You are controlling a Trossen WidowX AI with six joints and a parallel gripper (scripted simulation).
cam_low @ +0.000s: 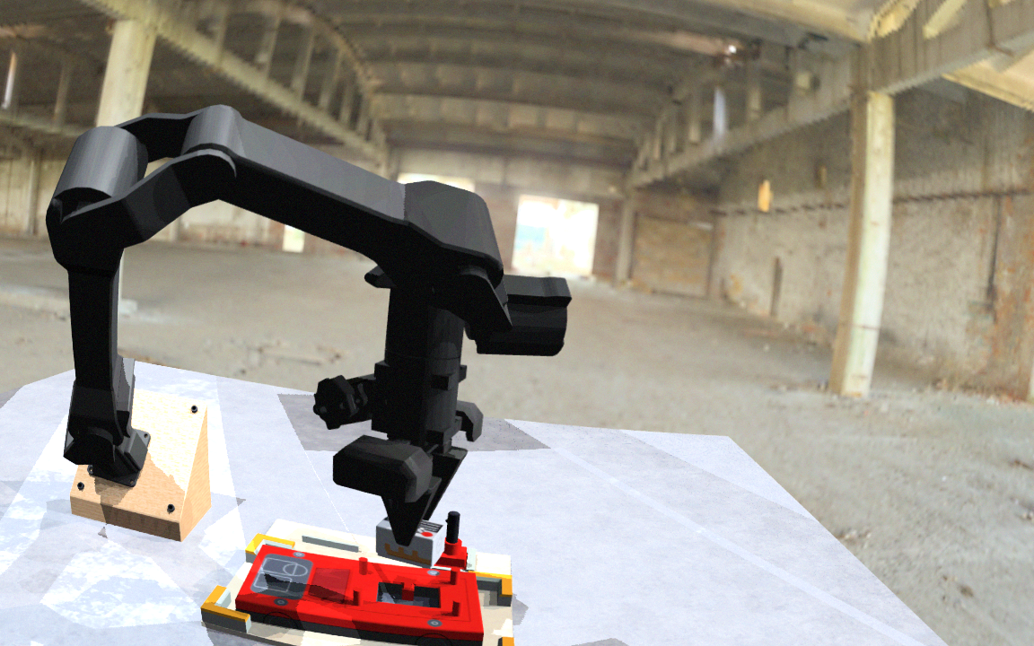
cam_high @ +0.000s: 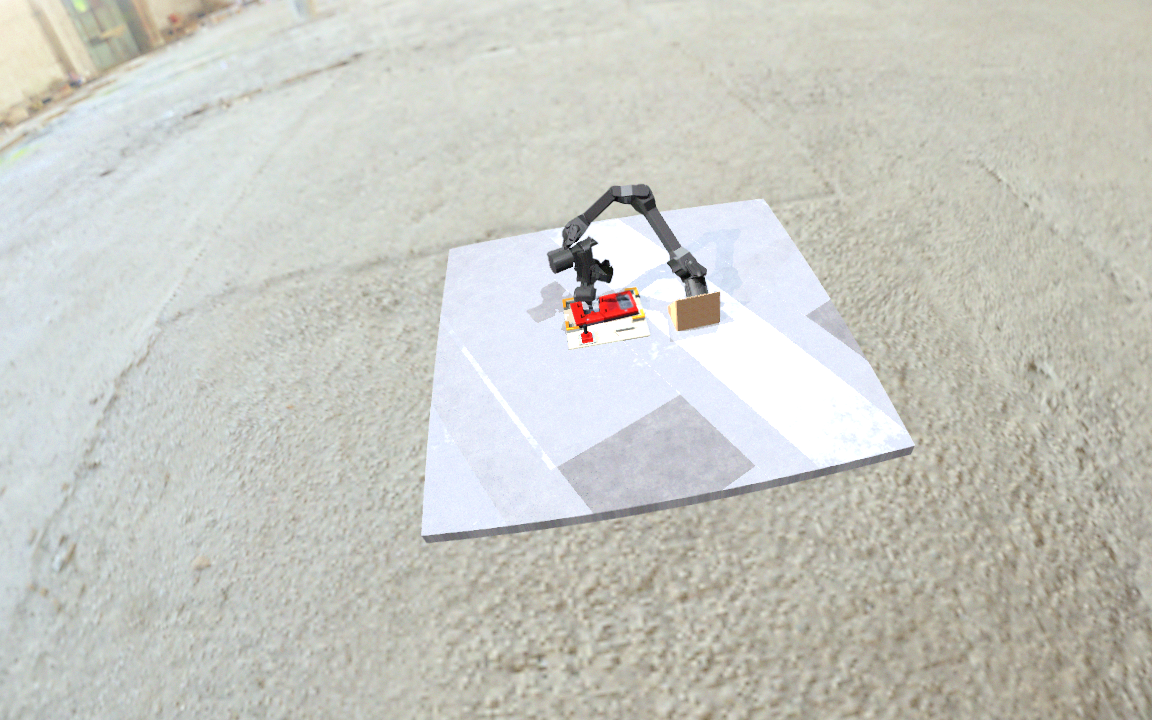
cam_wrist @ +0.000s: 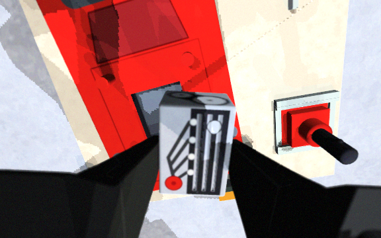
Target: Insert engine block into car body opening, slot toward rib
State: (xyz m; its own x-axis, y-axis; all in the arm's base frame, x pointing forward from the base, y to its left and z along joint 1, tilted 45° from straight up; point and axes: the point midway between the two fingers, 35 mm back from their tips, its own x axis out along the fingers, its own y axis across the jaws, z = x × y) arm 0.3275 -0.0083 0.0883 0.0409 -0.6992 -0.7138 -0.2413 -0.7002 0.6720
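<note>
Now: gripper tip 6 cm above the cream base plate and 3 cm past it. Round my gripper tip: engine block 1 cm below.
</note>
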